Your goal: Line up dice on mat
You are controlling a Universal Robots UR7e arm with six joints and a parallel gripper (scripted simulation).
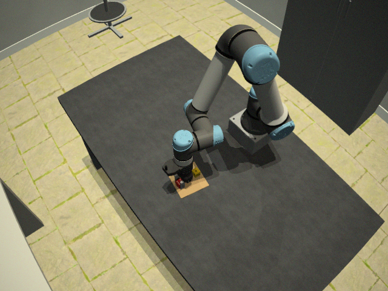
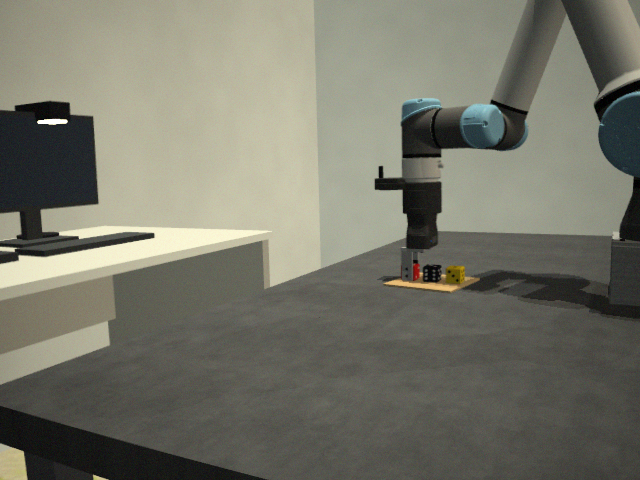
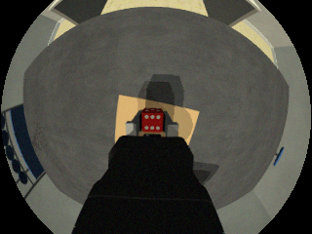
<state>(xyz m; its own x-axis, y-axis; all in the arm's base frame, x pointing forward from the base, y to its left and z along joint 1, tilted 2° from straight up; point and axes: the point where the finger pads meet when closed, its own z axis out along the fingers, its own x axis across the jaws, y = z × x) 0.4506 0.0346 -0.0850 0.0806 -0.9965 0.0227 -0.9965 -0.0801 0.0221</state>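
Now: hand right at the red die. From my hand the other things lie so: tan mat: 4 cm behind, 2 cm below; then black die: 4 cm behind; then yellow die: 9 cm behind, 1 cm to the right.
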